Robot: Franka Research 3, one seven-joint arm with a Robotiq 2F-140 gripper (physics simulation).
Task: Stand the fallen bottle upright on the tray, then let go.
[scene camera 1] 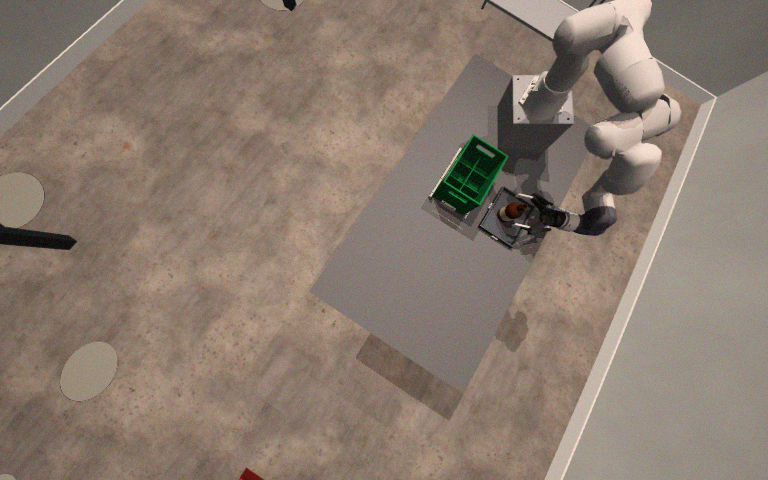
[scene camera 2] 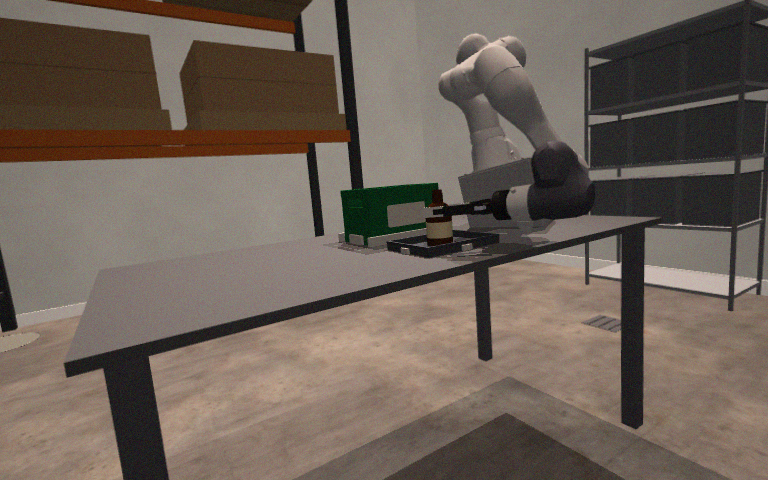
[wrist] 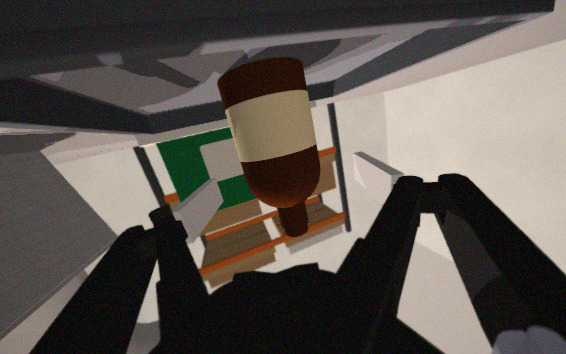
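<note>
The brown bottle with a cream label (scene camera 1: pixel 512 211) (scene camera 2: pixel 438 230) (wrist: pixel 272 127) stands upright on the dark tray (scene camera 1: pixel 491 207) (scene camera 2: pixel 421 249) (wrist: pixel 185 119), neck up; the wrist view shows it upside down. My gripper (scene camera 1: pixel 522 211) (wrist: pixel 284 178) is wide open and level, with nothing held. Its fingertips are at about the height of the bottle's shoulder, one to each side, with visible gaps in the wrist view. How far the tips reach past the bottle is hard to tell.
A green divided crate (scene camera 1: pixel 467 203) (scene camera 2: pixel 362 217) (wrist: pixel 185 160) stands on the table (scene camera 1: pixel 407 254) (scene camera 2: pixel 226 288) close beside the tray. The robot's pedestal (scene camera 1: pixel 538 138) stands behind them. The tray lies near one long table edge, where the arm reaches in.
</note>
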